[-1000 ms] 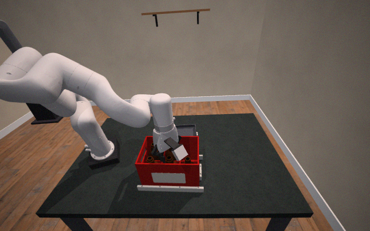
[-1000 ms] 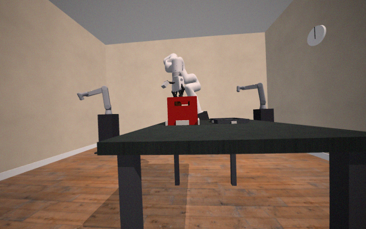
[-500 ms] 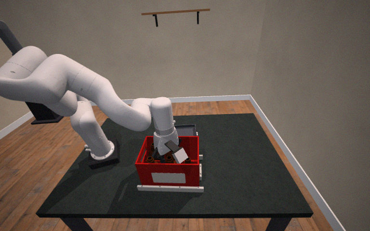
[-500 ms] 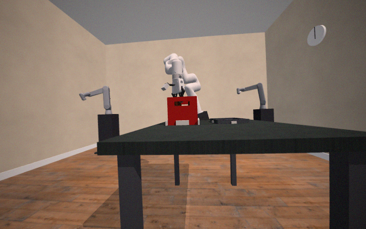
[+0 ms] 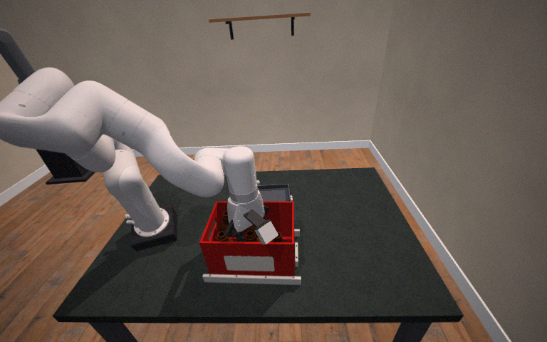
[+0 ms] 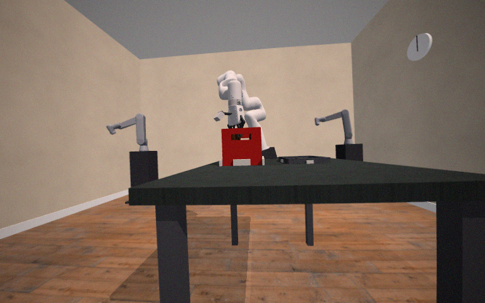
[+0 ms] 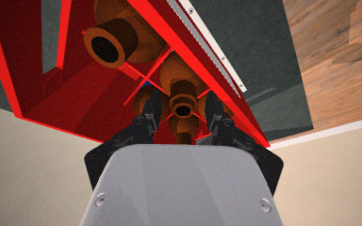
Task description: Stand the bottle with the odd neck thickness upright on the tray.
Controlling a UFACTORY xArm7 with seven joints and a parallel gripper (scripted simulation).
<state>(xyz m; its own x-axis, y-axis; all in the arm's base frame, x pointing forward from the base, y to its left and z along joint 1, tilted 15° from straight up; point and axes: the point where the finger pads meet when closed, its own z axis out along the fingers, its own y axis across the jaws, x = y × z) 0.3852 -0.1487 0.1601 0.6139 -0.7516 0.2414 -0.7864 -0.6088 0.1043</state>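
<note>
My gripper is now 40 mm to the right of the crate and 70 mm above it. Also, from my hand: tray 30 mm ahead, 340 mm to the left, 150 mm below.
</note>
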